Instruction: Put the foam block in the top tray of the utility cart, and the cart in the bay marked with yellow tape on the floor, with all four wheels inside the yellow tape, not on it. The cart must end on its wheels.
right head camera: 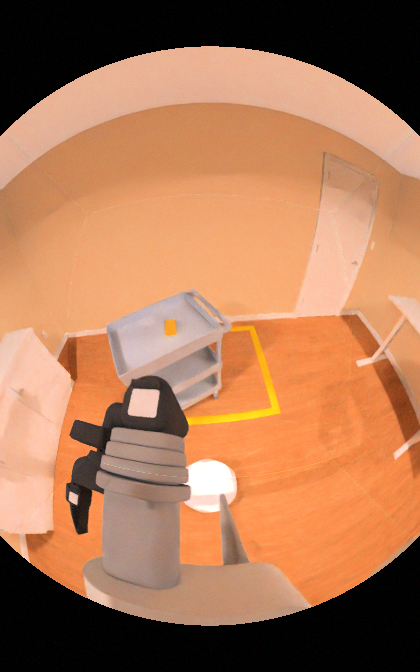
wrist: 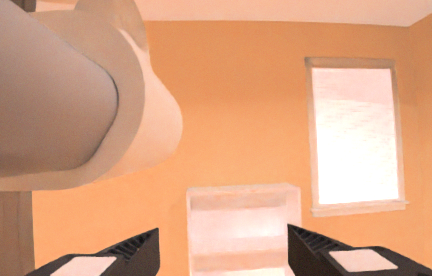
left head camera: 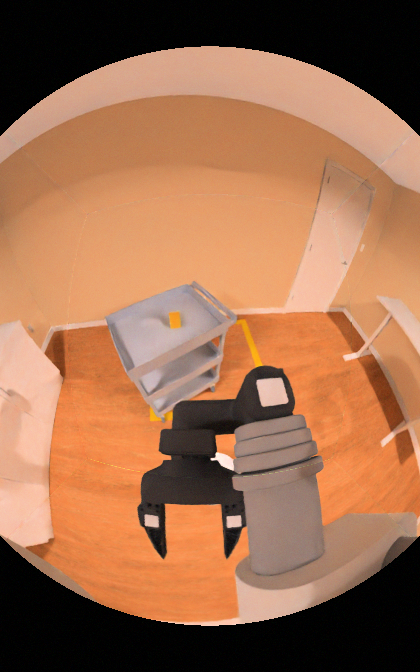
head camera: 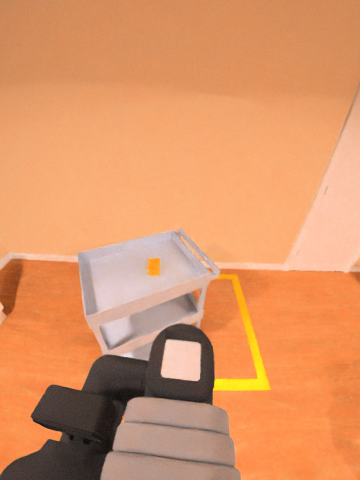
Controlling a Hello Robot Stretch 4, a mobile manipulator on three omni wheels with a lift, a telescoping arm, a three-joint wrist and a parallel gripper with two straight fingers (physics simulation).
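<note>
The orange foam block (head camera: pixel 154 267) (left head camera: pixel 174 320) (right head camera: pixel 170 327) lies in the top tray of the grey utility cart (head camera: pixel 150 299) (left head camera: pixel 180 351) (right head camera: pixel 172 358), which stands upright, turned at an angle. Yellow tape (head camera: pixel 249 330) (left head camera: pixel 252 342) (right head camera: pixel 265 370) shows to its right, and a tape corner shows under its near left end in the left head view. The near left wheel is at that tape; the near right wheel is inside the outline. The far wheels are hidden. My gripper (left head camera: pixel 196 556) (wrist: pixel 223 246) is open and empty, pointing away from the cart.
A wall is close behind the cart, with a door (head camera: pixel 327 200) (left head camera: pixel 317 250) at the right. A white cabinet (left head camera: pixel 25 425) (right head camera: pixel 30 425) stands left. A white table (left head camera: pixel 402 315) is at the right. A white round object (right head camera: pixel 212 482) is near my base. A shelf unit (wrist: pixel 240 189) shows in the wrist view.
</note>
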